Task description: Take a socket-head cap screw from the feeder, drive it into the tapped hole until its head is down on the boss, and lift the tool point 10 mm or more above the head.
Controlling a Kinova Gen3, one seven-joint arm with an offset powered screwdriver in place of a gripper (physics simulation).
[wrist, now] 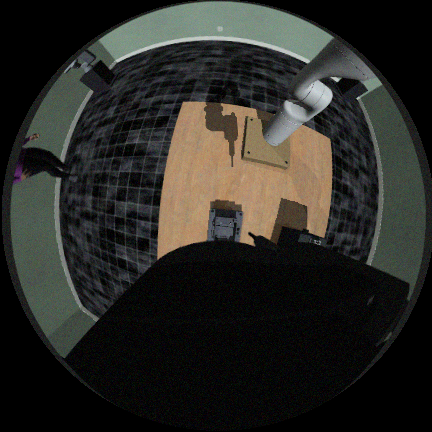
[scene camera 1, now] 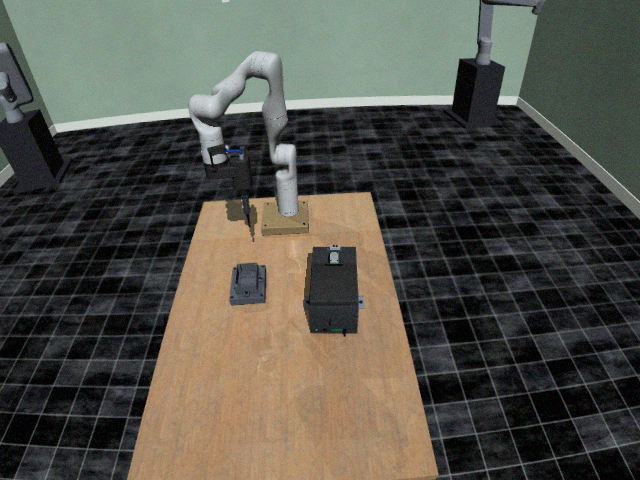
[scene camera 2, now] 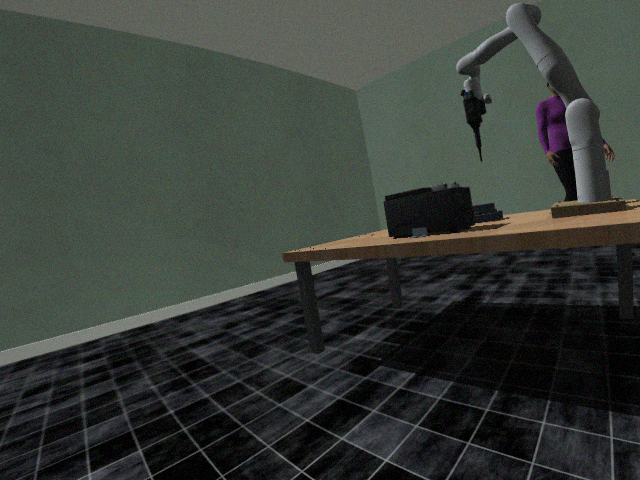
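My screwdriver point(scene camera 1: 250, 223) point(scene camera 2: 480, 159) point(wrist: 251, 234) points down in the air. In scene camera 1 it hangs behind the dark grey fixture block, and its thin tip overlaps its shadow. Whether a screw sits on its tip is too small to tell. The fixture block point(scene camera 1: 248, 285) point(scene camera 2: 487, 212) point(wrist: 225, 226) stands on the table, left of the feeder in scene camera 1; its tapped hole cannot be made out. The black feeder point(scene camera 1: 333, 289) point(scene camera 2: 429, 212) point(wrist: 290, 237) has a light metal outlet point(scene camera 1: 334, 256) on top at its robot-side end. No loose screw can be made out.
The arm's base plate point(scene camera 1: 284, 227) point(scene camera 2: 589, 208) point(wrist: 262, 150) is at the back of the wooden table point(scene camera 1: 289, 413) point(scene camera 2: 336, 251) point(wrist: 190, 175). A person in purple point(scene camera 2: 554, 124) point(wrist: 37, 162) stands beyond the table. Dark pedestals point(scene camera 1: 478, 95) point(scene camera 1: 32, 149) with other arms stand farther off.
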